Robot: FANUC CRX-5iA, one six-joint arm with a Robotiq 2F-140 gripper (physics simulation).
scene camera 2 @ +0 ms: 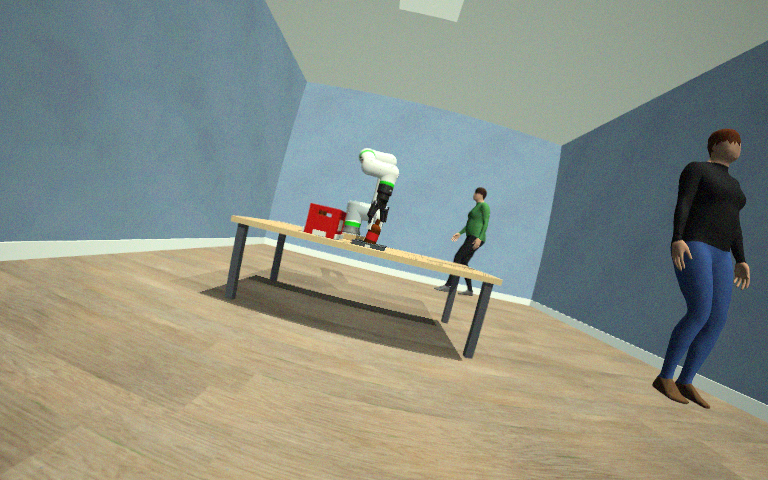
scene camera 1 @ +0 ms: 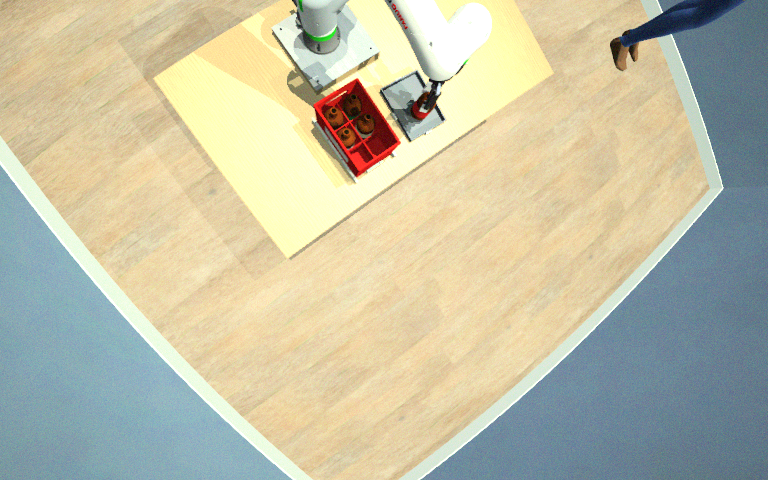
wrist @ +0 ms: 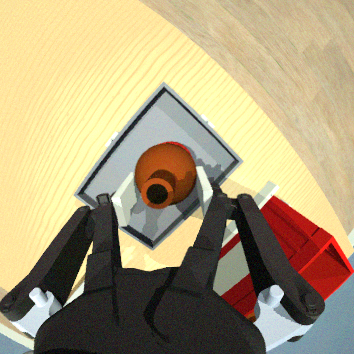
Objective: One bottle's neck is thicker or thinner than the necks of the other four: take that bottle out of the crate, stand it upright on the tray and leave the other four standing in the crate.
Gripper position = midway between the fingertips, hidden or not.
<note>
In view: my gripper (wrist: 166, 180) and a grey tray (scene camera 1: 400, 95).
The grey tray is seen too in the wrist view (wrist: 164, 116).
</note>
